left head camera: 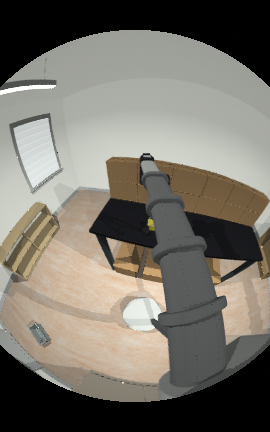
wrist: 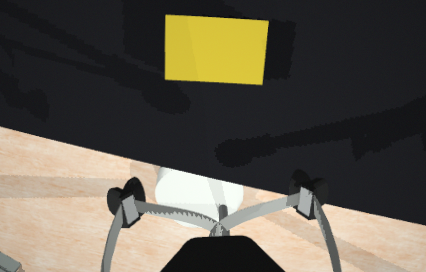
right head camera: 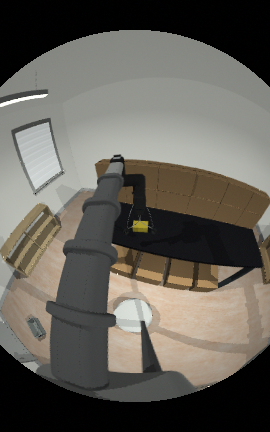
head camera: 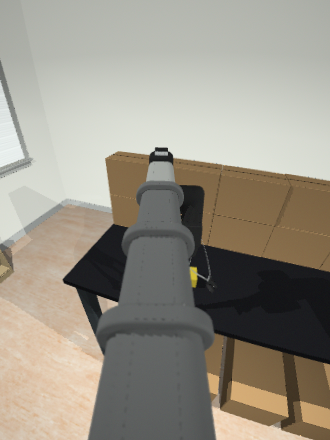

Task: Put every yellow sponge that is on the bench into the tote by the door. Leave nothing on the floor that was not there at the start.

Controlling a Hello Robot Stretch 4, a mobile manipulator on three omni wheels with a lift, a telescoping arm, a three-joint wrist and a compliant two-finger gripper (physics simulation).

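A yellow sponge (head camera: 193,276) (left head camera: 150,224) (right head camera: 140,226) (wrist: 215,50) lies on the black bench (head camera: 90,265) (left head camera: 110,220) (right head camera: 240,245) (wrist: 350,65). The arm hides part of it in the head view. My gripper (right head camera: 140,231) (wrist: 217,189) is open, its fingers wide apart with nothing between them. In the wrist view the fingertips show below the sponge, over the bench's edge and the floor; the sponge is apart from them. A small grey open tote (left head camera: 46,342) (right head camera: 41,334) stands on the floor at the lower left.
Brown boxes (head camera: 250,192) stand in a row behind the bench, and more brown boxes (head camera: 255,405) are under it. A wooden shelf (left head camera: 25,225) (right head camera: 22,227) stands at the left wall. A white round object (left head camera: 141,314) (right head camera: 134,315) (wrist: 200,195) is in front of the bench.
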